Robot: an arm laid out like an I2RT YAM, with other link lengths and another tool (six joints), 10 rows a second.
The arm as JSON. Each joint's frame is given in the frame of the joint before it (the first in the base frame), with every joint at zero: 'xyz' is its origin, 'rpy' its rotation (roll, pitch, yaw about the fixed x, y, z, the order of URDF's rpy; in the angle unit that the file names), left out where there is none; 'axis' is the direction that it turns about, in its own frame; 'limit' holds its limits. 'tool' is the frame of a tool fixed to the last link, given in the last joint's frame.
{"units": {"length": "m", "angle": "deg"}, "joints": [
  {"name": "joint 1", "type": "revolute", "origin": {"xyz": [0.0, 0.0, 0.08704]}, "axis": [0.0, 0.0, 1.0], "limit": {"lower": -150.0, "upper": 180.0}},
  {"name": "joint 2", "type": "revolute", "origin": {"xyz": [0.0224, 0.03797, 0.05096]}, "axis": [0.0, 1.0, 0.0], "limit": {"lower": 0.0, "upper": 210.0}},
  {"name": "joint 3", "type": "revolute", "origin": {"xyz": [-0.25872, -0.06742, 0.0]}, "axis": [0.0, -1.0, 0.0], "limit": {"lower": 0.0, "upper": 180.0}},
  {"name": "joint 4", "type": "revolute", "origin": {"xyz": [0.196, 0.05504, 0.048]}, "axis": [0.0, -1.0, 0.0], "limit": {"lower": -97.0, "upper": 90.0}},
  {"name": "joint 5", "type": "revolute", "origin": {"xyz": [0.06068, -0.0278, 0.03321]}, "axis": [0.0, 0.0, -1.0], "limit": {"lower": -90.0, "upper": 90.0}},
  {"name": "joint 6", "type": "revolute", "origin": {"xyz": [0.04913, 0.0, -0.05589]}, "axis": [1.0, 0.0, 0.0], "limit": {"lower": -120.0, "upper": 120.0}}
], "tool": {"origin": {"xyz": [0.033, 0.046, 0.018], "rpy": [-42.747, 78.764, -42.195]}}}
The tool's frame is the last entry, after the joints.
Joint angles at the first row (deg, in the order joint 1, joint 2, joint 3, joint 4, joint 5, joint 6):
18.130, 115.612, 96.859, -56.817, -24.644, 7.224
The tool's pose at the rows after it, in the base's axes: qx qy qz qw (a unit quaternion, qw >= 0); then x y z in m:
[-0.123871 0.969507 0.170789 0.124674 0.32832 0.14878 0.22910]
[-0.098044 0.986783 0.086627 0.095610 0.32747 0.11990 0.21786]
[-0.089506 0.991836 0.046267 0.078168 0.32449 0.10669 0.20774]
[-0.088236 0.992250 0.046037 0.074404 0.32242 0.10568 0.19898]
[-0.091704 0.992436 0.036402 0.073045 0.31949 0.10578 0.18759]
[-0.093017 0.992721 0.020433 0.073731 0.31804 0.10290 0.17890]
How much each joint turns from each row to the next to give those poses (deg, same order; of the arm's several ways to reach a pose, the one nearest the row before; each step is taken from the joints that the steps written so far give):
-4.000, 0.001, -0.130, -5.814, 6.907, -0.023
-2.797, -0.002, -0.155, -4.721, 8.940, 0.023
-1.114, 0.024, -1.639, -0.851, 4.327, 0.001
-0.111, 0.000, -2.512, 2.074, -0.022, 0.020
0.373, 0.000, -3.016, 2.776, 1.115, 0.045
-0.001, 0.000, -2.099, 2.011, 1.836, -0.023

